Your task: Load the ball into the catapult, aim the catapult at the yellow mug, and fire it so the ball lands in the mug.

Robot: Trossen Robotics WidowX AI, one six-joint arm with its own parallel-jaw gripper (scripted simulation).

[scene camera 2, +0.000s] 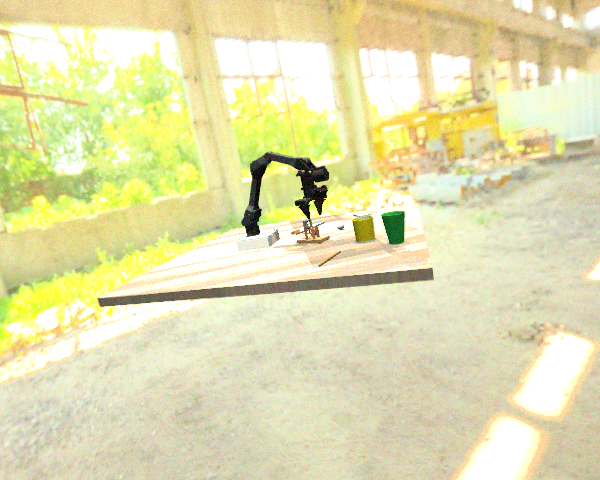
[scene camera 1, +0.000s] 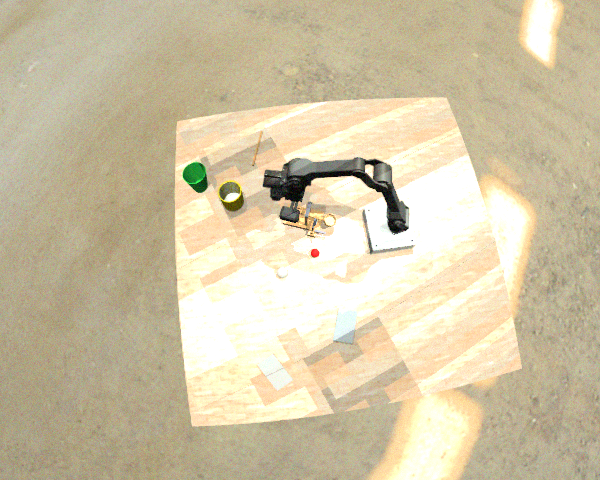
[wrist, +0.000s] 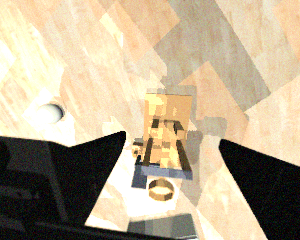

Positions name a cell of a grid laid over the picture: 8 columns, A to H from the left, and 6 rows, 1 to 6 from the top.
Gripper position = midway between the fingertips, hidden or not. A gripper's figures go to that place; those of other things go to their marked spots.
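My gripper (wrist: E4) is 0.12 m from the lens. There is a catapult (wrist: E3) as well, and it is 0.21 m from the lens.
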